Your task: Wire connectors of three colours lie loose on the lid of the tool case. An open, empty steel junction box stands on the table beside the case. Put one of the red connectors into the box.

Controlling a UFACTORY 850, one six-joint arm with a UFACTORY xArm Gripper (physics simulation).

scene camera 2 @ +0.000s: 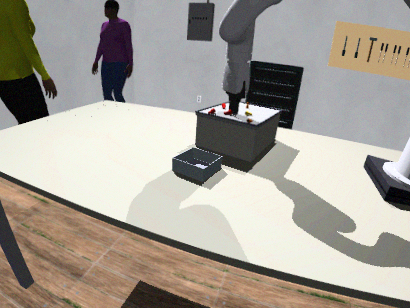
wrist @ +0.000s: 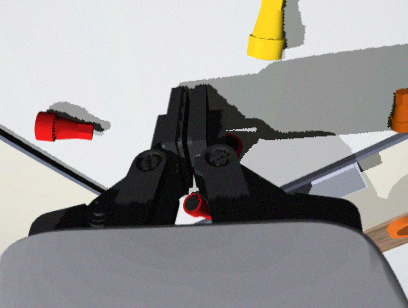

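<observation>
My gripper (scene camera 2: pixel 234 112) (wrist: pixel 193 110) is shut and empty, its fingertips low over the white lid (wrist: pixel 125 50) of the grey tool case (scene camera 2: pixel 225 137). In the wrist view a red connector (wrist: pixel 64 126) lies to the left of the fingers. A second red connector (wrist: pixel 235 144) is mostly hidden behind the right finger. A third red connector (wrist: pixel 194 204) shows in the gap below the fingertips, partly covered. A yellow connector (wrist: pixel 266 40) lies beyond the fingers and an orange connector (wrist: pixel 401 112) at the right edge. The open steel junction box (scene camera 2: pixel 185 170) stands beside the case, with a pale patch inside.
The case lid's raised edges (wrist: pixel 330 167) cross the wrist view. The table (scene camera 2: pixel 100 150) surrounds case and box. The robot's dark base (scene camera 2: pixel 387 182) is at the right. A black slatted panel (scene camera 2: pixel 287 85) stands behind the case. Two people are beyond the table at the left.
</observation>
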